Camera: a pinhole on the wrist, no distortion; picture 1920 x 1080 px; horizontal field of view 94.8 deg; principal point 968.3 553.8 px. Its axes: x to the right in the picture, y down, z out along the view. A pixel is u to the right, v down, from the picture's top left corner.
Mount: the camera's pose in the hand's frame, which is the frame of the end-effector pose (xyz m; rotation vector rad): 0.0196 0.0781 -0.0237 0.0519 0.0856 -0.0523
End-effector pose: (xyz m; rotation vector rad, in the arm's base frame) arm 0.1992 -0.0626 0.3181 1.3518 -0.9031 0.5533
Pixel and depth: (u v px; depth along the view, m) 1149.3 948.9 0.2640
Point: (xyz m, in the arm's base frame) 0.0597 -0.2815 0.4990
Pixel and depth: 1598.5 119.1 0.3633
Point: 0.4026 -0.4299 0.4742
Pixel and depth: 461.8 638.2 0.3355
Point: -0.0369 -0.3427 0.2535
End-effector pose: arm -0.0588 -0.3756 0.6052 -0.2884 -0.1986 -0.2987
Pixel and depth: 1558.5 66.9 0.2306
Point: 0.0654 -0.4297 0.8406
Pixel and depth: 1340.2 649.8 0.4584
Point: 0.1453 -0.2274 1.0341
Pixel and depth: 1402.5 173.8 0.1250
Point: 0.0148 -0.3567 0.7093
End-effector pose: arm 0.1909 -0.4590 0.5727 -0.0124 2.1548 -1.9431
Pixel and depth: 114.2 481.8 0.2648
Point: 0.4549 -0.6727 0.5325
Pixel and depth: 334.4 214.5 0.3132
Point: 0.4176 -0.7293 0.6247
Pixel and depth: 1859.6 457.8 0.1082
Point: 0.0800 -0.5476 0.4888
